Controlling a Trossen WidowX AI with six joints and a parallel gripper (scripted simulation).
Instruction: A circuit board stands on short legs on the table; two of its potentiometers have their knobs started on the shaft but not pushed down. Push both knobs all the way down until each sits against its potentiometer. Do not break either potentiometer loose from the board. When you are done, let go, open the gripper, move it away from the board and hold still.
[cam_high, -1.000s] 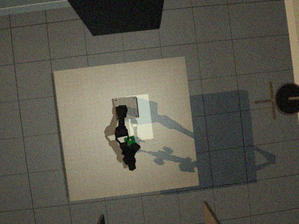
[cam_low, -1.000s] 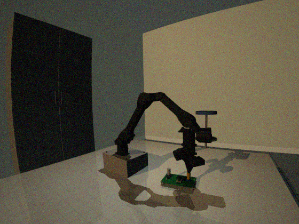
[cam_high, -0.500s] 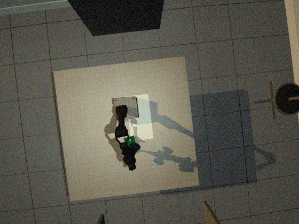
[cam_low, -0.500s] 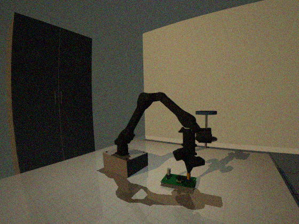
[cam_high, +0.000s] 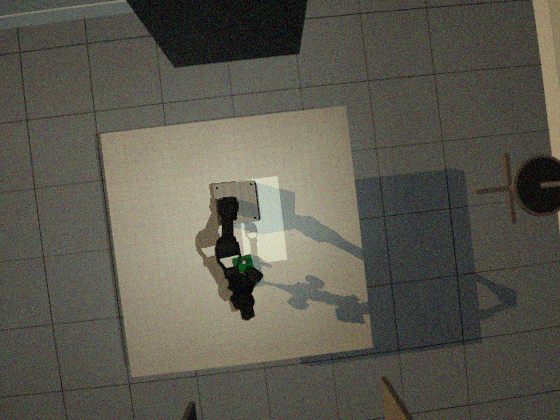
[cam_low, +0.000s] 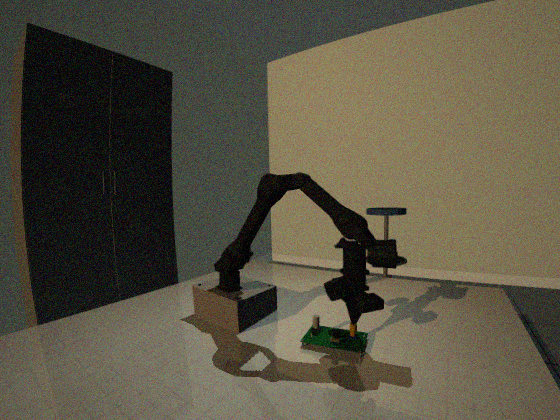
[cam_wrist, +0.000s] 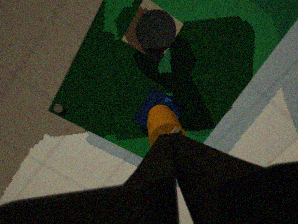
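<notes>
Right now my gripper tip is 10 mm above the yellow knob. Also, from my gripper tip: pale knob: 100 mm behind, 20 mm to the right, 10 mm below.
</notes>
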